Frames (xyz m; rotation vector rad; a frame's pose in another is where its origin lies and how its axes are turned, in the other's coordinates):
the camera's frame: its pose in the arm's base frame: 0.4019 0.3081 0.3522 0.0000 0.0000 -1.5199
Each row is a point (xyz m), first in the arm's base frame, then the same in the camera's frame.
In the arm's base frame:
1: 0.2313 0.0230 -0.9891
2: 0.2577 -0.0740 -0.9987
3: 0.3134 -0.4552 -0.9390
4: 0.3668 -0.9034 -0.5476
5: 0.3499 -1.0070 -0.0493
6: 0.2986 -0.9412 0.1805
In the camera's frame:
1: 0.2761 -0.1849 -1.3413
2: 0.3743 -0.1635 -1.3509
3: 0.7578 -0.1272 -1.2912
4: 1.2081 -0.0967 -0.8998
5: 1.3108 -0.1188 -0.4015
6: 1.2424 -0.1667 -0.1717

